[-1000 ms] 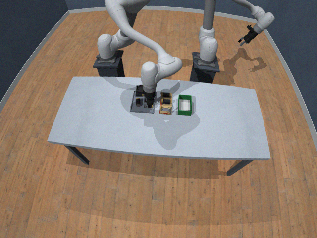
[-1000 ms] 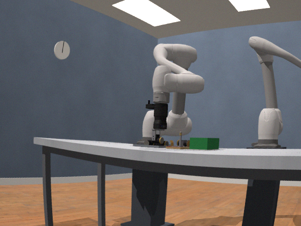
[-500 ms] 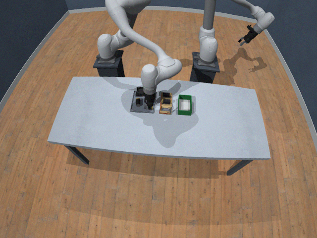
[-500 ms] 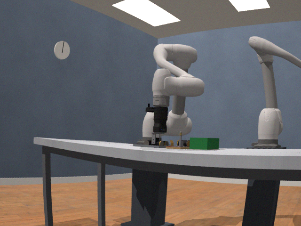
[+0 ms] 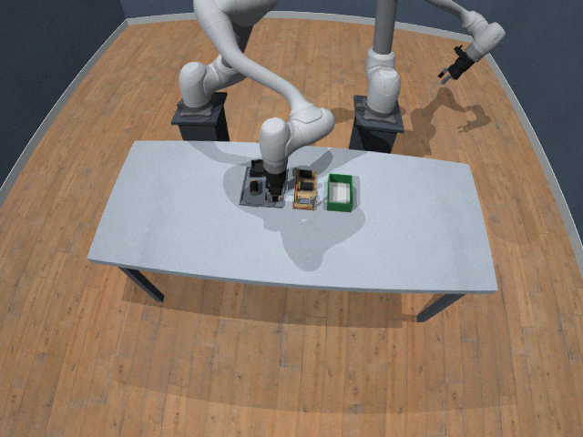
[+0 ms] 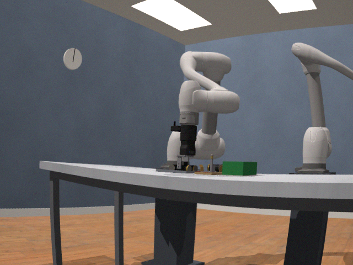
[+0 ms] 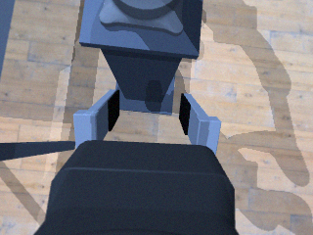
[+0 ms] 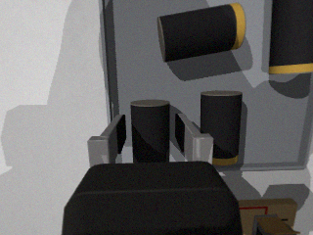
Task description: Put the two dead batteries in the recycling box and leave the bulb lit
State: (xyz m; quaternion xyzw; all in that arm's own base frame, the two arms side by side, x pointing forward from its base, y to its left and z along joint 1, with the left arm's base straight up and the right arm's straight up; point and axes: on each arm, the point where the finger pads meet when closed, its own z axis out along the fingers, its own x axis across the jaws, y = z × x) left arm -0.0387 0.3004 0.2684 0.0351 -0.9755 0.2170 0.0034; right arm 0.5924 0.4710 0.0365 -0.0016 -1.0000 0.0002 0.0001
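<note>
Now: right hand 60 mm past the grey tray, 40 mm to the left of it and 30 mm above it. Round my right hand: green recycling box 290 mm to the left, 30 mm behind, 20 mm below.
</note>
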